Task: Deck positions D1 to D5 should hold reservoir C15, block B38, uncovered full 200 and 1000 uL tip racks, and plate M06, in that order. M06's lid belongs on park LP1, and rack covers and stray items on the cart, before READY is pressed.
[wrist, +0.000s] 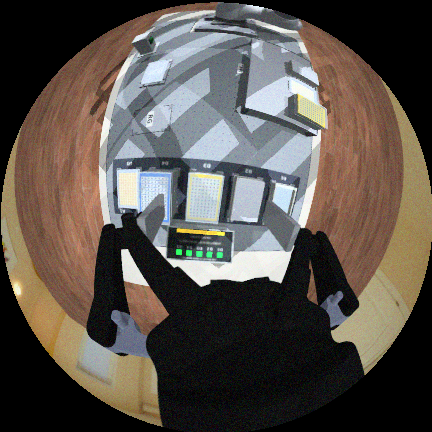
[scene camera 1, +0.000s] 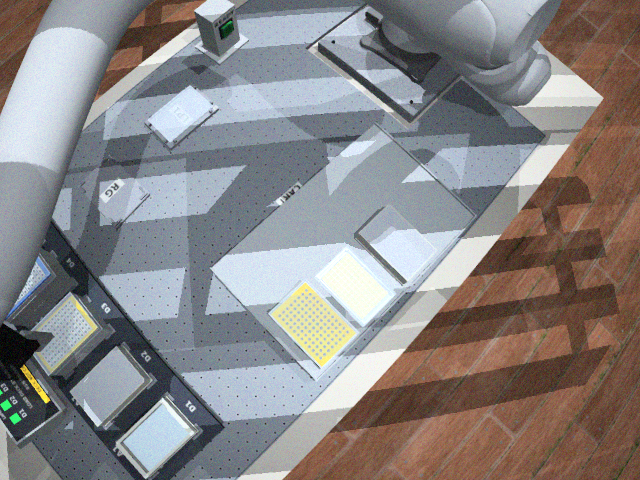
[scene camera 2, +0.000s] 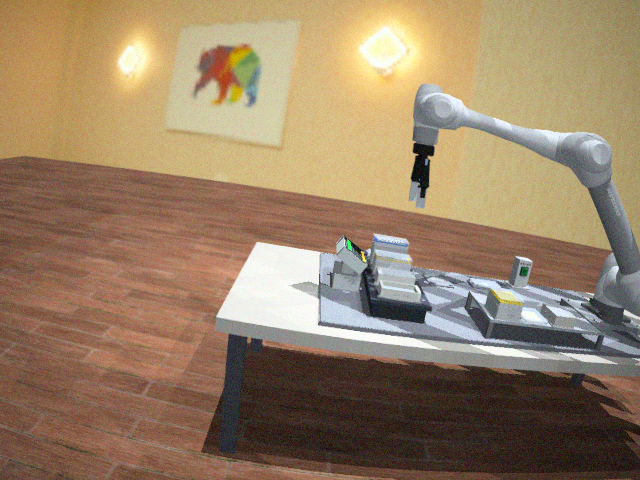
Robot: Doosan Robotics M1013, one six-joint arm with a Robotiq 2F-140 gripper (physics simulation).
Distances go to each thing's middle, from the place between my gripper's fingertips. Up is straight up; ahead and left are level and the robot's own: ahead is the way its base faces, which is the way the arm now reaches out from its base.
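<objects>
Measured from my hand, the pale blue reservoir [scene camera 1: 164, 429] is 60 mm ahead, 230 mm to the left and 250 mm below. The cart tray [scene camera 1: 306, 232] sits 260 mm to the left of my hand and 440 mm behind it, and 260 mm below it. Then there is the small box with green button [scene camera 1: 220, 35], which is far to the right of my hand, well behind it and a long way below it.
</objects>
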